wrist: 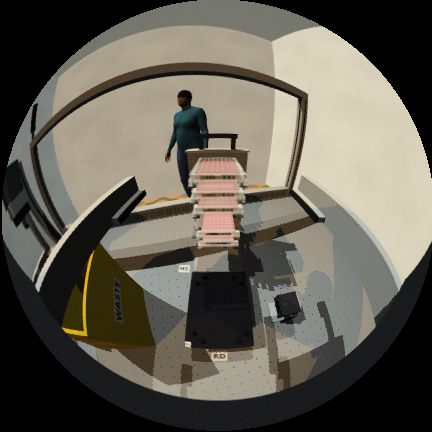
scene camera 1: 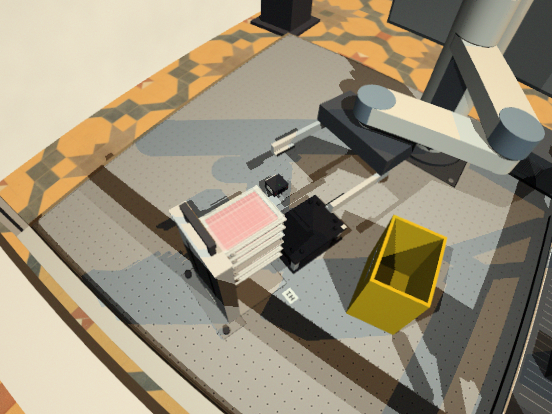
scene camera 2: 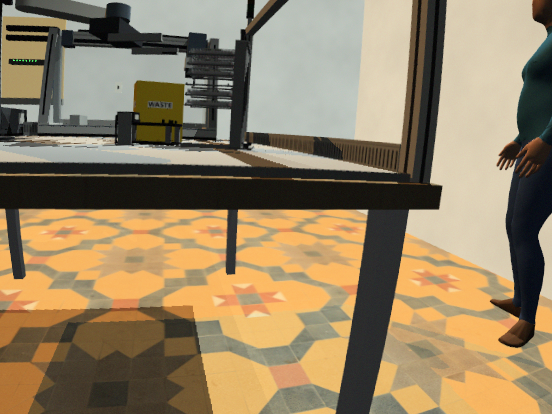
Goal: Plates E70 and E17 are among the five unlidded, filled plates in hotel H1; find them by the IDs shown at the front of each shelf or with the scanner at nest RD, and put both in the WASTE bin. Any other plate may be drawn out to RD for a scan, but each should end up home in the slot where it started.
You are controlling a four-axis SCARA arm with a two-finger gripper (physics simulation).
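Frame: origin at the arm's base, x right, y up, z back, level; centimetres.
Seen in the pictures: gripper, fingertip midpoint: (wrist: pixel 217 180) (scene camera 1: pixel 299 177) (scene camera 2: pixel 170 44).
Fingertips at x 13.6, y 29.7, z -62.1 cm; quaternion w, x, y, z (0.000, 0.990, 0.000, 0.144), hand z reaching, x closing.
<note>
A point is followed by its place in that frame.
Hotel H1 (scene camera 1: pixel 228 297) {x 12.7, y 17.2, z -84.3 cm} (scene camera 2: pixel 240 95) {x 26.3, y 15.4, z -80.8 cm} (wrist: pixel 243 159) {x 24.9, y 27.6, z -78.9 cm} holds a stack of pink-filled, unlidded plates (scene camera 1: pixel 245 220) {x 16.2, y 28.0, z -74.4 cm} (scene camera 2: pixel 210 75) (wrist: pixel 216 167) {x 16.3, y 28.1, z -71.8 cm} on several levels. Shelf IDs are too small to read, so E70 and E17 cannot be told apart from the others. Nest RD (scene camera 1: pixel 312 227) {x 10.9, y 7.3, z -56.6 cm} (wrist: pixel 220 310) {x 12.4, y 7.3, z -56.7 cm}, black and with no plate on it, lies in front of the hotel. The yellow WASTE bin (scene camera 1: pixel 385 305) {x -11.9, y 14.2, z -66.7 cm} (scene camera 2: pixel 159 92) {x -5.0, y 17.8, z -59.3 cm} (wrist: pixel 135 312) {x -5.0, y 7.2, z -59.0 cm} stands beside the nest. My gripper (scene camera 1: pixel 306 176) {x 13.6, y 29.7, z -62.1 cm} (wrist: pixel 217 180) {x 13.6, y 29.7, z -62.1 cm} is open and empty, raised on the arm's side of the hotel, its fingers pointing towards the stack.
A small black box (scene camera 1: pixel 275 185) {x 24.4, y 9.6, z -53.5 cm} (wrist: pixel 287 304) {x 24.2, y 9.6, z -52.4 cm} stands beside the nest and hotel. The H1 label (scene camera 1: pixel 290 295) {x 6.2, y 1.3, z -71.7 cm} (wrist: pixel 184 268) {x 6.4, y 1.3, z -71.6 cm} lies by the hotel's foot. A frame (scene camera 2: pixel 425 90) {x 72.5, y 15.0, z -101.2 cm} (wrist: pixel 306 125) {x 72.1, y 43.1, z -100.2 cm} rises at the table's edge. A person (scene camera 2: pixel 532 120) (wrist: pixel 190 125) stands beyond the hotel, outside the frame.
</note>
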